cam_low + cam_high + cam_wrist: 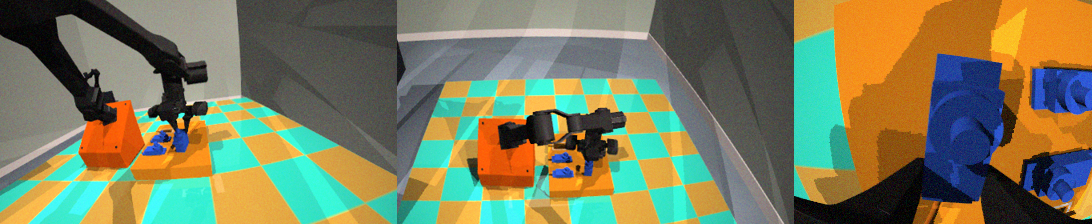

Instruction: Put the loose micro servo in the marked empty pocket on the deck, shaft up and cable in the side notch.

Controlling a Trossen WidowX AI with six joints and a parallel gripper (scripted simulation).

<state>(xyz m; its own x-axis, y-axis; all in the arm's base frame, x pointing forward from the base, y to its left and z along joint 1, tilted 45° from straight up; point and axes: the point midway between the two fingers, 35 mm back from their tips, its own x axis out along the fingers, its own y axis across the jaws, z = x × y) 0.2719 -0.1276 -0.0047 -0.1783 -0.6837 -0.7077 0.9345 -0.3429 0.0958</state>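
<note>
My gripper tip is now 7 cm above the orange deck, 4 cm to the right of it and 1 cm short of it.
</note>
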